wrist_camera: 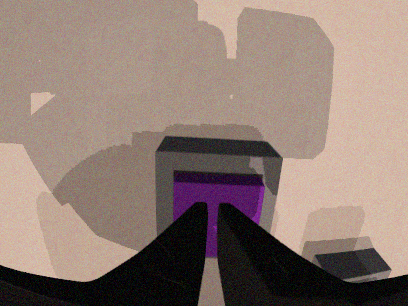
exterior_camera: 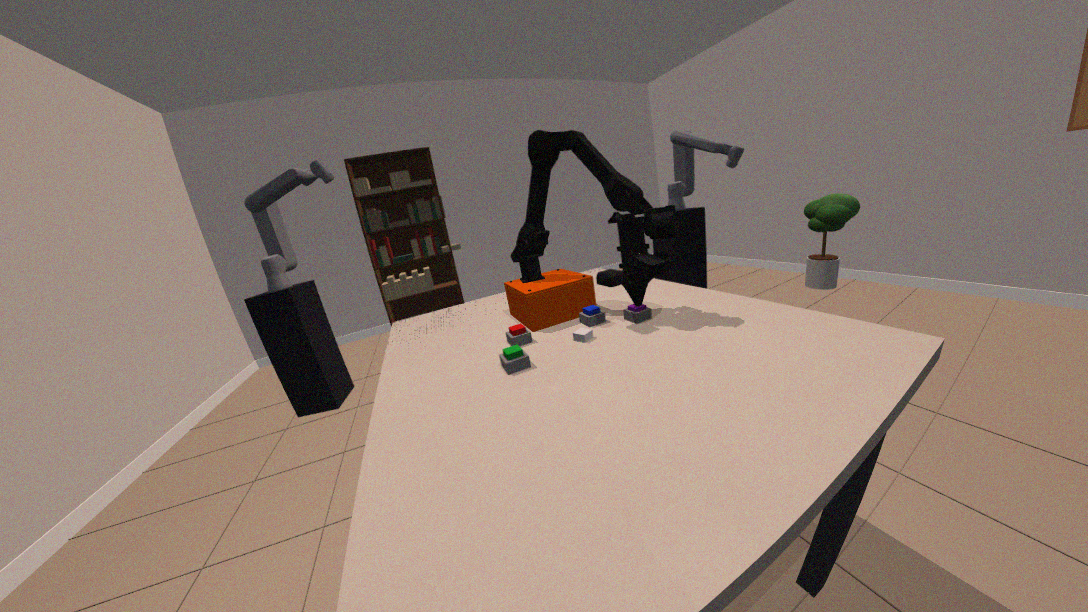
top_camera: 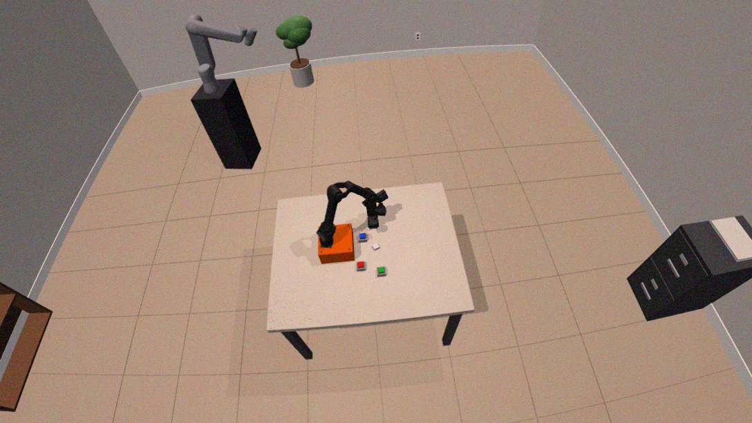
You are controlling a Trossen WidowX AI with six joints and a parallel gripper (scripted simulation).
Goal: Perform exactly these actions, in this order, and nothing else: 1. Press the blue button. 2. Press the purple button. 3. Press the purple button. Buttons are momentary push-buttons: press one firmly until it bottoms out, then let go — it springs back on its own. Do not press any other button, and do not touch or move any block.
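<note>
The purple button lies 1 cm below my gripper tip. Round my gripper tip: red button 29 cm to the right, 4 cm behind; blue button 10 cm to the right, 5 cm behind; small white block 16 cm to the right, 3 cm ahead, 2 cm below.
</note>
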